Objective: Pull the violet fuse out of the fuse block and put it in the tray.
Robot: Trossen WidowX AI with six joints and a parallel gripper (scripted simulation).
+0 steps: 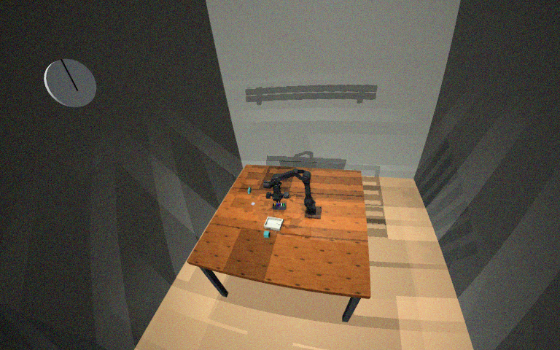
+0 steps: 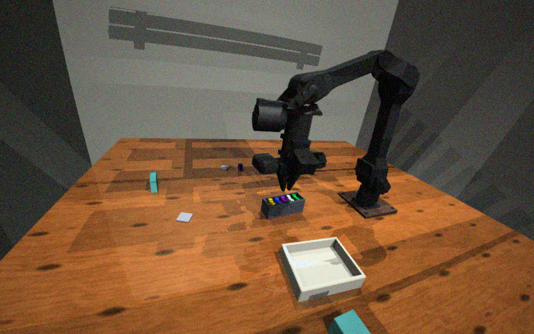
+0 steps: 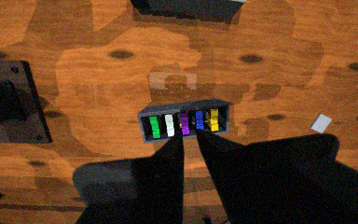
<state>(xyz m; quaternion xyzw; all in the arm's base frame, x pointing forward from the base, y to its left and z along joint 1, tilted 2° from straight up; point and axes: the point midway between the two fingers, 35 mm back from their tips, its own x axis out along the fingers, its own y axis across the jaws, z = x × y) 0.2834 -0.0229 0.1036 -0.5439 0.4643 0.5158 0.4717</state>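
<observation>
Now: gripper tip 40 mm above the violet fuse. Also, from my gripper tip: white tray: 190 mm to the left, 60 mm below; then purple cylinder: 260 mm to the right, 60 mm below, 60 mm ahead.
</observation>
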